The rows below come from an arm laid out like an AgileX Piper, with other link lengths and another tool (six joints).
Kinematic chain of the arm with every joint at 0, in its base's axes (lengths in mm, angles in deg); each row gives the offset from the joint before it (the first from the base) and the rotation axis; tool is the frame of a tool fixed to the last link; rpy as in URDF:
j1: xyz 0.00 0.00 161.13 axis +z
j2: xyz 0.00 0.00 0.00 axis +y
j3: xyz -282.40 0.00 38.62 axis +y
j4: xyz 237.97 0.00 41.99 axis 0.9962 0 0.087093
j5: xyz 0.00 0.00 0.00 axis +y
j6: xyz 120.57 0.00 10.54 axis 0.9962 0 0.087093
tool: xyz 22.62 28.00 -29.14 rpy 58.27 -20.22 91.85
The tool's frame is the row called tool.
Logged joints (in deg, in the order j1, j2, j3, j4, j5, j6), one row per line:
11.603, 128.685, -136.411, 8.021, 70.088, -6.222
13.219, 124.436, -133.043, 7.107, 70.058, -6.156
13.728, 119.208, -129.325, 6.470, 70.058, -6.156
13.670, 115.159, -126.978, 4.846, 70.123, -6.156
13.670, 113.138, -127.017, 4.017, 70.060, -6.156
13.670, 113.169, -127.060, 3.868, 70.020, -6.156
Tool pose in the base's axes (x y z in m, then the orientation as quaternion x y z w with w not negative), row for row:
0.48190, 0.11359, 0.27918, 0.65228, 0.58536, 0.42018, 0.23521
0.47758, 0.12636, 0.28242, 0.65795, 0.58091, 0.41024, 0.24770
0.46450, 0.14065, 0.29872, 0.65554, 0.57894, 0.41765, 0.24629
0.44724, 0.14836, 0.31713, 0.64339, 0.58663, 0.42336, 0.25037
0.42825, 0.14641, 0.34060, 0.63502, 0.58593, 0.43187, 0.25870
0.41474, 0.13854, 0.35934, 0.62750, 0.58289, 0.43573, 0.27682
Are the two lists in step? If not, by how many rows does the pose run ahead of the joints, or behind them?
The pose runs 2 rows behind the joints: the pose in row i belongs to the joints in row i - 2.
